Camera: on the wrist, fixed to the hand. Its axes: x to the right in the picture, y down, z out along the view.
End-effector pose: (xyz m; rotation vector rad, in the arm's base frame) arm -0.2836 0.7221 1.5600 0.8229 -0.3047 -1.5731
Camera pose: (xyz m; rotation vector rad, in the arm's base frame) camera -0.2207 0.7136 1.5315 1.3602 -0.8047 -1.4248
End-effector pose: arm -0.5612 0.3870 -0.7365 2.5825 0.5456 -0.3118
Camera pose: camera -0.5236 0.3973 -0.6789 -2.9153 -0.4401 0.4144
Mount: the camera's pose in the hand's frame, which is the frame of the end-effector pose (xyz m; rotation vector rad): 0.0191 0.0313 -0.0591 0.6558 0.0650 0.0264
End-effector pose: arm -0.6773 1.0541 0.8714 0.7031 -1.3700 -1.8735
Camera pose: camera -0.6369 0.9988 0.8836 1.0400 -1.9555 -1.3496
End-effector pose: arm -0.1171 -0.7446 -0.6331 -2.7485 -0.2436 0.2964
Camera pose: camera -0.0807 -0.7893 -0.5942 -2.1088 -0.0715 0.2394
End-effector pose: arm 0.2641 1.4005 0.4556 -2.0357 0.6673 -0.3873
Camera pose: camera 0.2396 1.3355 0.4598 -1.3948 0.5164 -0.5727
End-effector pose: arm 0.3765 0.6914 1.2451 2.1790 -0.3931 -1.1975
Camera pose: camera 0.4374 0.6794 1.2764 2.7363 -0.8824 -1.0757
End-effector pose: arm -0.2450 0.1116 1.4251 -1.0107 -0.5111 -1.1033
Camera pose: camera -0.2165 0.0540 1.3985 -0.4048 -0.7411 -0.8514
